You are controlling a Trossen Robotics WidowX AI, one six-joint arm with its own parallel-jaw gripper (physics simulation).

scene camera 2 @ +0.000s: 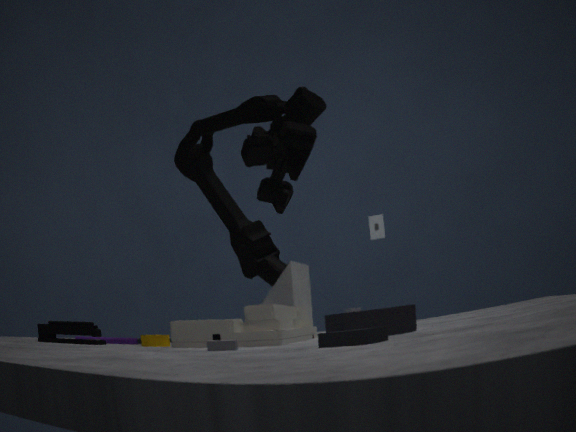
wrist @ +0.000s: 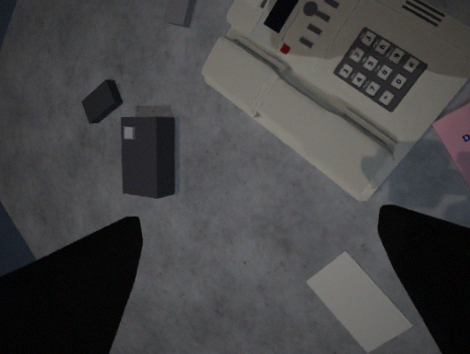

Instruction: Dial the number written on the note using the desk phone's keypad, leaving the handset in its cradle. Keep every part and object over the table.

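Where they show: gripper, fingertip midpoint: (scene camera 2: 286, 196) (wrist: 260, 224); arm's base at its link origin: (scene camera 2: 286, 281).
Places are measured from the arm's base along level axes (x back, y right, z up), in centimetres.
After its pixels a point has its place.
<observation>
The cream desk phone (wrist: 325, 55) @(x -31.8, y -3.7, z -10.5 cm) lies at the upper right of the wrist view; a low pale body (scene camera 2: 206, 332) @(x -42.6, y -2.7, z -10.4 cm) in the scene view looks like it. Its dark keypad (wrist: 380, 69) @(x -26.9, y -1.9, z -10.1 cm) with pale keys faces up. The handset (wrist: 300, 115) @(x -29.1, y -9.0, z -6.9 cm) rests in the cradle along the phone's near side. The pink note (wrist: 457, 142) @(x -17.8, y -2.6, z -11.8 cm) is cut off by the right edge, with one blue letter "D" showing; the number does not show. My gripper (scene camera 2: 276, 195) @(x -22.7, y -9.4, z 12.3 cm) (wrist: 260, 224) @(x -22.7, y -9.4, z 12.3 cm) is open and empty, high above the table, with the keypad ahead of and right of the midpoint between its fingers.
A dark box (wrist: 140, 160) @(x -42.4, y -26.3, z -9.1 cm) and a small dark block (wrist: 101, 101) @(x -54.6, y -26.0, z -11.1 cm) lie left of the phone. A grey block (wrist: 179, 11) @(x -50.2, y -9.4, z -11.4 cm) (scene camera 2: 222, 345) @(x -52.3, y -10.1, z -12.0 cm) and a pale rectangle (wrist: 359, 302) @(x -12.9, y -20.5, z -12.5 cm) also show. A yellow piece (scene camera 2: 155, 340) @(x -40.6, y 8.1, z -11.7 cm), a purple strip (scene camera 2: 120, 340) @(x -33.8, y 21.4, z -12.0 cm) and a black object (scene camera 2: 70, 331) @(x -44.9, y 24.6, z -10.5 cm) lie at left.
</observation>
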